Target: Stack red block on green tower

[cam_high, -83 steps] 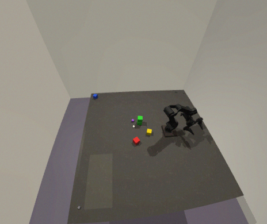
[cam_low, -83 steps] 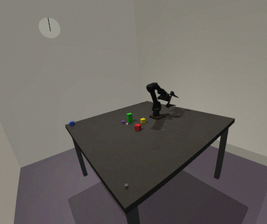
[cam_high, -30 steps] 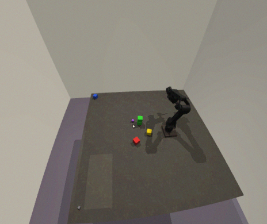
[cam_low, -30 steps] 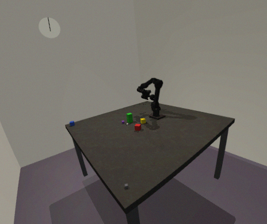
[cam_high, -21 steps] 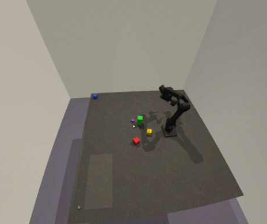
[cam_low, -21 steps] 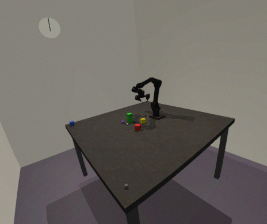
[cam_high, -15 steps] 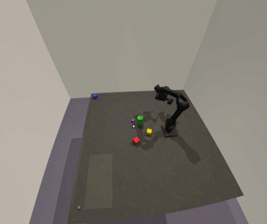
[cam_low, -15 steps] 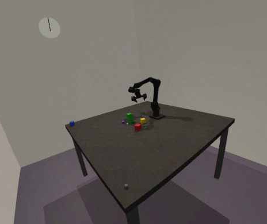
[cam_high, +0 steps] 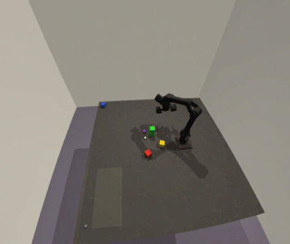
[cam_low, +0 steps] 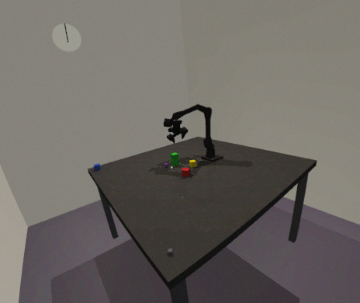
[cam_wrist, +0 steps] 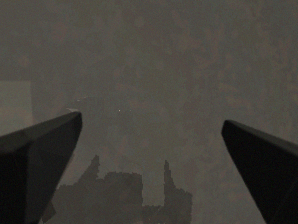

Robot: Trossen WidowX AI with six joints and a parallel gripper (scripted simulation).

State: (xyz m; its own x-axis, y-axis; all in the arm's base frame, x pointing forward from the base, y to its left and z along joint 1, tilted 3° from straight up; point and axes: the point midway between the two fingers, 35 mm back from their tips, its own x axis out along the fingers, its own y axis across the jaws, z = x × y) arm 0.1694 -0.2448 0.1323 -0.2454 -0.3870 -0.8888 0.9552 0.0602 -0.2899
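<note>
Right now the red block is 40 cm to the left of my gripper tip, 16 cm ahead of it and 11 cm below it. The rest, counted from my gripper tip: small purple cube (21 cm ahead, 16 cm to the left, 12 cm below); small white cube (23 cm to the left, 19 cm ahead, 13 cm below); yellow block (30 cm to the left, 11 cm below, 4 cm ahead).
</note>
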